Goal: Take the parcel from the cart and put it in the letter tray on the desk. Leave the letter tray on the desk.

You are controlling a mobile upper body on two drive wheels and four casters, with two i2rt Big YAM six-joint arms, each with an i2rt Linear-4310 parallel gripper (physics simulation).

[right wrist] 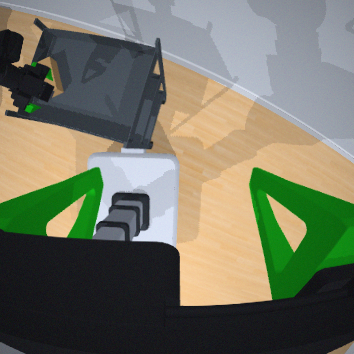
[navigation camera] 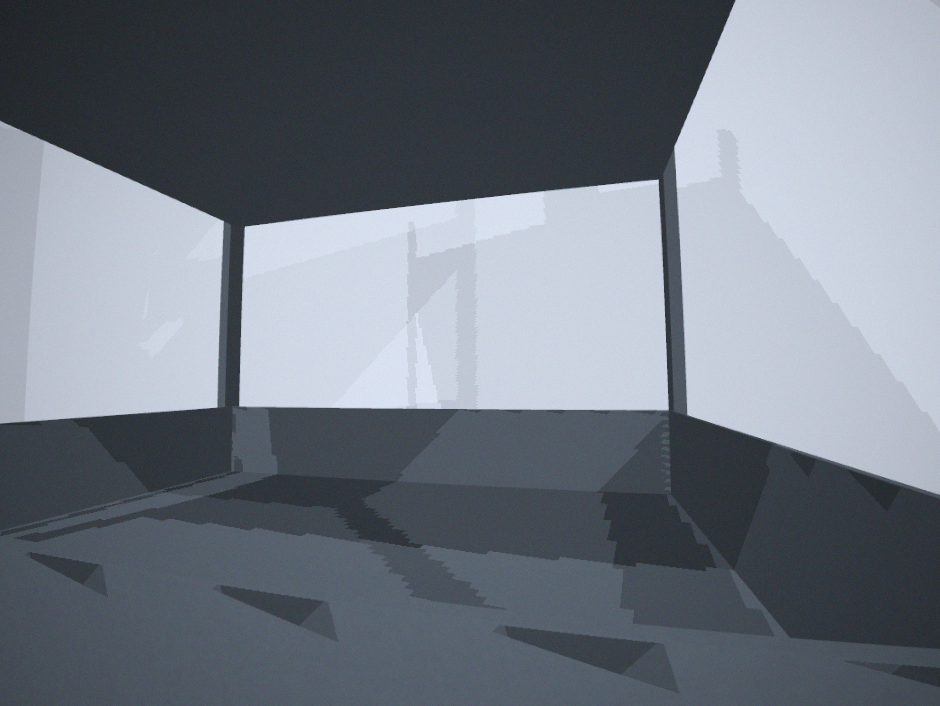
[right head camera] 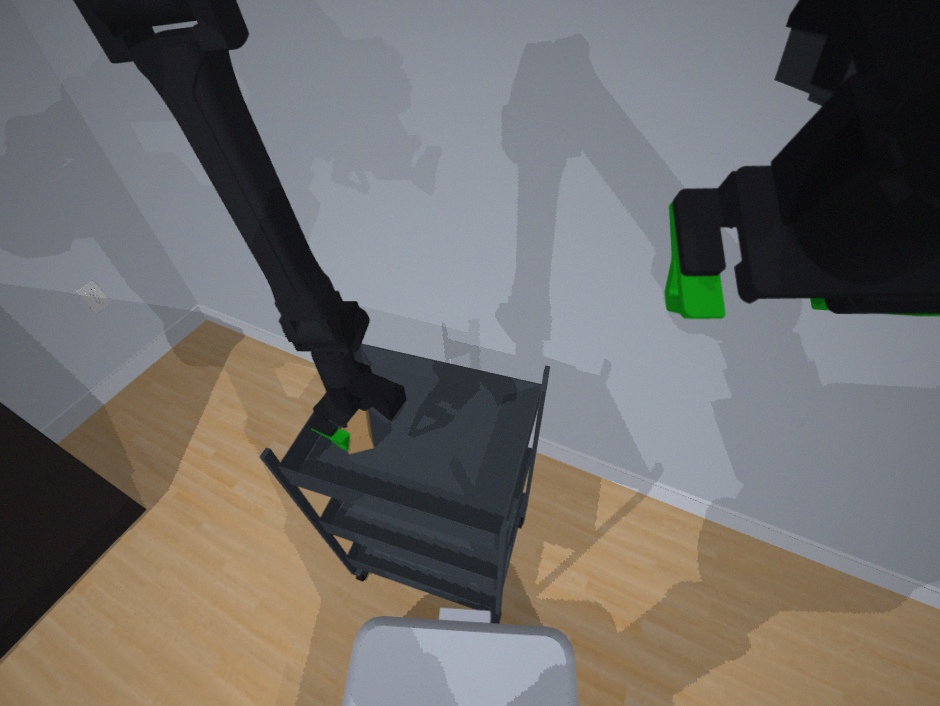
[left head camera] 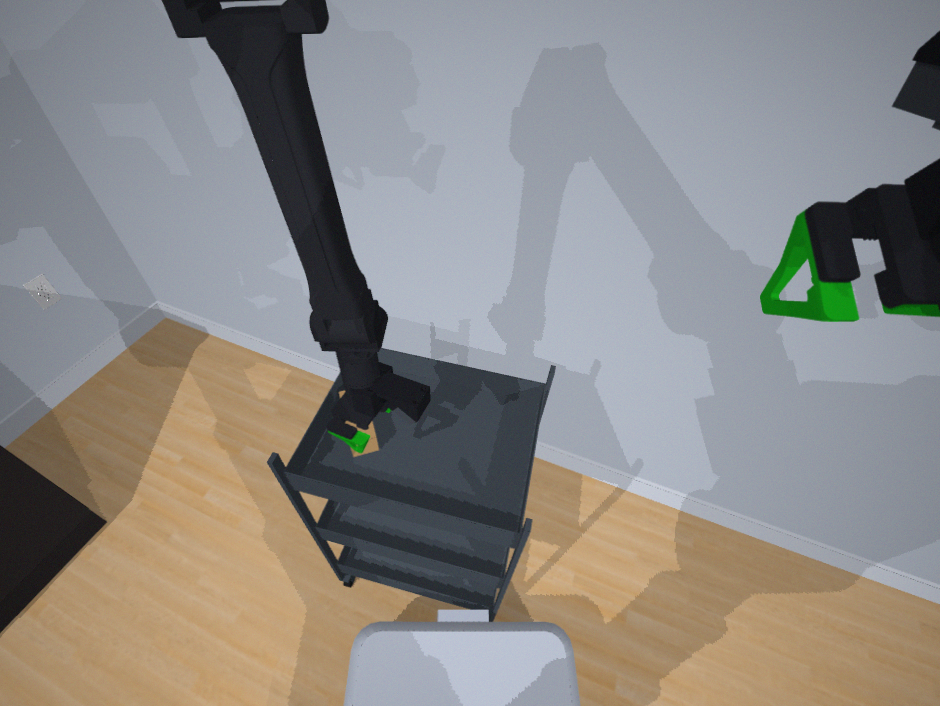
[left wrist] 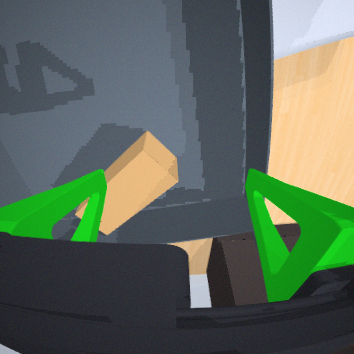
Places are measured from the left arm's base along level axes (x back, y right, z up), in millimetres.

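Where they show: left gripper, between the fingertips: [right head camera: 360,428] [left head camera: 372,430] [left wrist: 175,177]; right gripper, between the fingertips: [right wrist: 175,175] [right head camera: 740,300] [left head camera: 824,304].
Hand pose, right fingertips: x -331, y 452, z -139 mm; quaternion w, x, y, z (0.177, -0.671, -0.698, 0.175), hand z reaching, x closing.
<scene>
After its pixels a point has its place.
The parcel [left head camera: 373,440] @(x -548, y 32, z -706 mm) [right head camera: 361,434] @(x -550, y 23, z -695 mm) [left wrist: 137,187] @(x -577, y 0, z -695 mm) [right wrist: 59,80] @(x -592, y 25, z -736 mm), a tan block, is on the top shelf of the dark grey cart [left head camera: 402,497] @(x -451, y 95, z -747 mm) [right head camera: 395,490] @(x -460, y 99, z -747 mm) [left wrist: 257,100] @(x -428, y 37, z -709 mm) [right wrist: 110,100] @(x -513, y 223, z -747 mm), by the shelf's left side in the head views. My left gripper [left head camera: 374,427] @(x -515, y 46, z -617 mm) [left wrist: 175,177] @(x -515, y 46, z -617 mm) [right wrist: 44,93] @(x -515, y 46, z -617 mm) is open over that corner; in the left wrist view its left-hand finger overlaps the parcel's near end, and the gap between the fingertips lies mostly right of the parcel. My right gripper [left head camera: 873,311] [right head camera: 763,307] @(x -331, y 452, z -139 mm) [right wrist: 175,175] @(x -331, y 452, z -139 mm) is open and empty, high at the right. The letter tray does not show.
A dark flat surface [left head camera: 37,539] @(x -499, y -925, z -1187 mm) [right head camera: 56,524] @(x -470, y -938, z -1126 mm), possibly the desk, is at the left edge. A dark brown block [left wrist: 240,270] @(x -549, y -903, z -1056 mm) shows beyond the cart's edge in the left wrist view. My light grey base [left head camera: 463,661] @(x -238, y 225, z -1150 mm) [right head camera: 459,661] @(x -236, y 221, z -1150 mm) touches or nearly touches the cart. A wall stands behind the cart.
</scene>
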